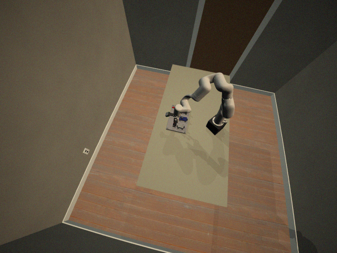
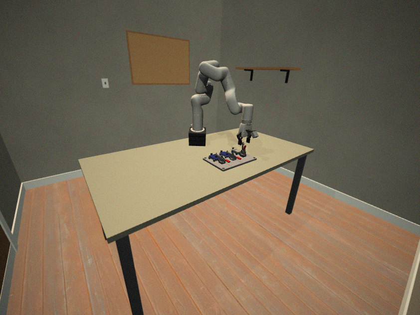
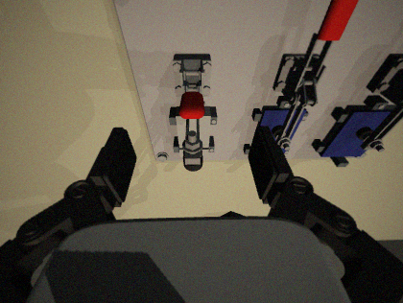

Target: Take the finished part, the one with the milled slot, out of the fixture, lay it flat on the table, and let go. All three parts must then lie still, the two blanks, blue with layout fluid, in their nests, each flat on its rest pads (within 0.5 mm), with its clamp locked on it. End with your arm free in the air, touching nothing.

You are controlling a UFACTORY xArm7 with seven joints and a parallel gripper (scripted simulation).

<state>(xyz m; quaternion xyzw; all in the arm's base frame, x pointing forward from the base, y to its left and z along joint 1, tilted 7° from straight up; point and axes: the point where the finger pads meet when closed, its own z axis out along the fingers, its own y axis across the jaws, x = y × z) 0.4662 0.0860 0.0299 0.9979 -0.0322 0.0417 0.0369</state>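
Right now the finished part is 9 cm below my hand, 8 cm behind it and 1 cm to the left of it. From my hand the other things lie so: blue blank (10 cm to the right, 10 cm below, 9 cm behind); then grey fixture plate (12 cm below, 11 cm to the right, 3 cm behind).
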